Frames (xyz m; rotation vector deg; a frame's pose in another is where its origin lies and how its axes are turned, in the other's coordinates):
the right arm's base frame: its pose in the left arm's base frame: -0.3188 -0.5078 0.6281 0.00 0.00 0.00
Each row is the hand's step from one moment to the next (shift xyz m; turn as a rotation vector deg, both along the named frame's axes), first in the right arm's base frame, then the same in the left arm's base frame.
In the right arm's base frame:
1: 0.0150 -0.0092 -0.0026 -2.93 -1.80 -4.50
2: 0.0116 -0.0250 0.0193 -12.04 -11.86 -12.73
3: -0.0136 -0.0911 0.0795 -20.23 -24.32 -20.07
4: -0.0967 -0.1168 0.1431 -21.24 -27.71 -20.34
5: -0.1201 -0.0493 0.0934 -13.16 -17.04 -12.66
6: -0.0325 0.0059 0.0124 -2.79 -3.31 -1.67
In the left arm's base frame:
1: 0.0150 -0.0092 -0.0026 -2.93 -1.80 -4.50
2: 0.0116 -0.0250 0.0193 -12.04 -11.86 -12.73
3: -0.0136 -0.0911 0.0795 -20.23 -24.32 -20.07
4: -0.0967 -0.1168 0.1431 -21.24 -27.71 -20.34
5: -0.1201 -0.0493 0.0934 -13.16 -17.04 -12.66
6: -0.0325 0.0059 0.0124 -2.79 -3.31 -1.67

